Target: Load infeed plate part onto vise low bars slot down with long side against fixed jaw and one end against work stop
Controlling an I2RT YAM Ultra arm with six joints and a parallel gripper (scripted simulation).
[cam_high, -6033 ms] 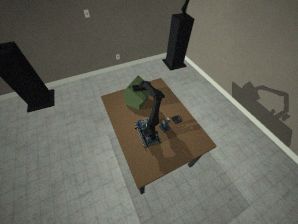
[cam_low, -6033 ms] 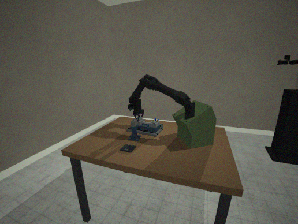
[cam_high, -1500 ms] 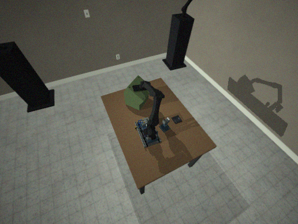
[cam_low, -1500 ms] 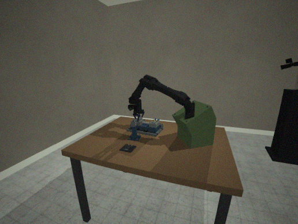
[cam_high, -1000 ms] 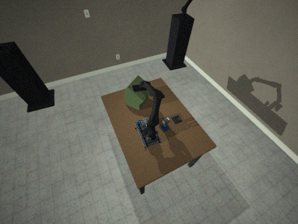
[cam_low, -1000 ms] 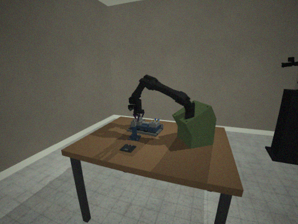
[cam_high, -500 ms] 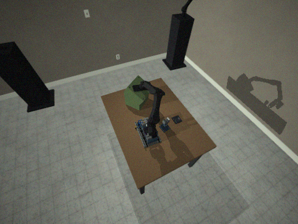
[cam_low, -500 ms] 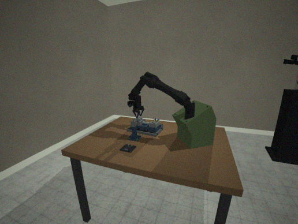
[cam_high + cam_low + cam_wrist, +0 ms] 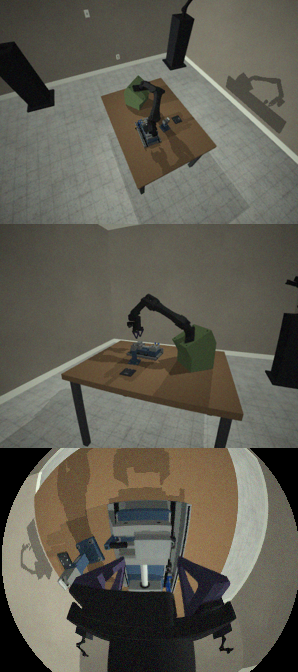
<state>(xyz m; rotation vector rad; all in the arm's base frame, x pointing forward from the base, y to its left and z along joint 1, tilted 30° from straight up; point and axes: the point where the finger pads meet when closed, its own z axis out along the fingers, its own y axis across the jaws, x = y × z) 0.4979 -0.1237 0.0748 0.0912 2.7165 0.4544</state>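
The part lies 7 cm below my hand and 1 cm behind it. Round my hand: vise (12 cm below, 8 cm behind, 2 cm to the left); infeed plate (39 cm to the left, 16 cm below, 12 cm behind).
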